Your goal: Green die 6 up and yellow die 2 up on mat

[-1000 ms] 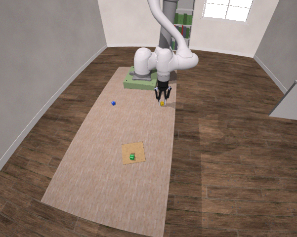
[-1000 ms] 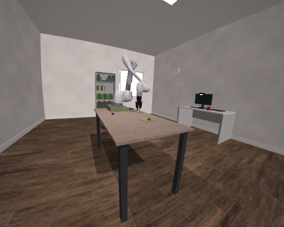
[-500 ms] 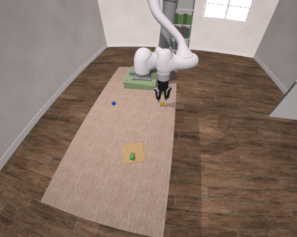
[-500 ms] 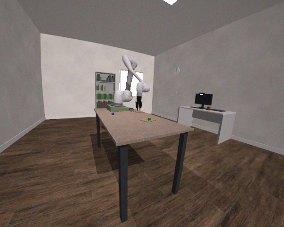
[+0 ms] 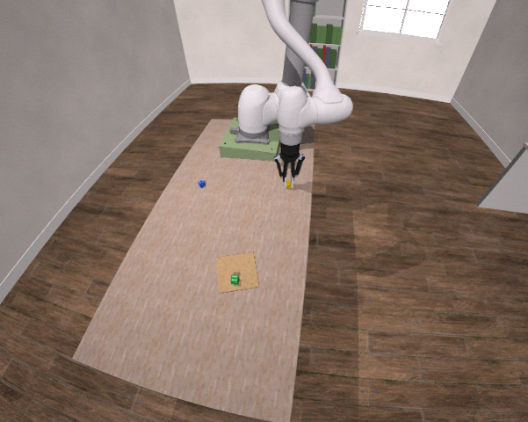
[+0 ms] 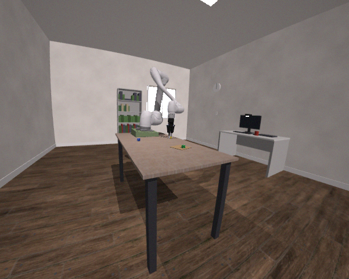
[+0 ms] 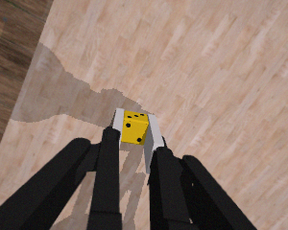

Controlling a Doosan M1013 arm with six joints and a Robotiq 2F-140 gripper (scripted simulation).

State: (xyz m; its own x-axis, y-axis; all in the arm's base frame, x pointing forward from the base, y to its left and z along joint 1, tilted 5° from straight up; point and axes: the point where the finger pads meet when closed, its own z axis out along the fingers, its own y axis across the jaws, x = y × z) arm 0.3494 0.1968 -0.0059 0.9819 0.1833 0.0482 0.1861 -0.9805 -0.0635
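My hand is 45 cm short of the tan mat, 18 cm to the left of it and 3 cm above it. Round my hand: green die: 48 cm ahead, 18 cm to the right, 2 cm below; blue die: 41 cm to the right, 2 cm below, 1 cm ahead; yellow die: 2 cm below.
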